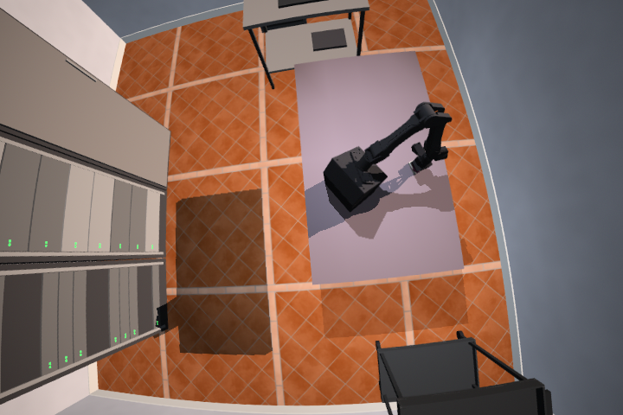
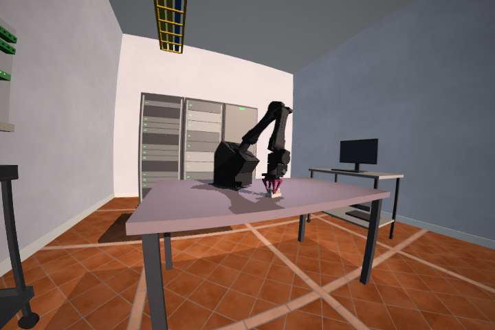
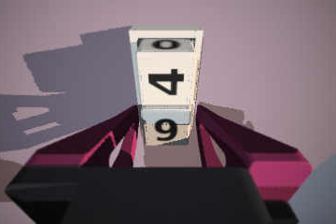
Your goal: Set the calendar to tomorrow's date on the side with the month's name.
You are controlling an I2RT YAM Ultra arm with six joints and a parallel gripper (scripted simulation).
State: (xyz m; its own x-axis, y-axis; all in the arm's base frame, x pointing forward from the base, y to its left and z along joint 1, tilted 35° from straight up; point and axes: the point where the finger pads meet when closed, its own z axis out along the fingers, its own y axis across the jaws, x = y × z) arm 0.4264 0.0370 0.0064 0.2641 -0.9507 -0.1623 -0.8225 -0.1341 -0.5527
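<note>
Now: the cream digit cube right at my hand. The rest, counted from my hand: cream tray: 10 mm behind, 20 mm to the left, 20 mm below.
</note>
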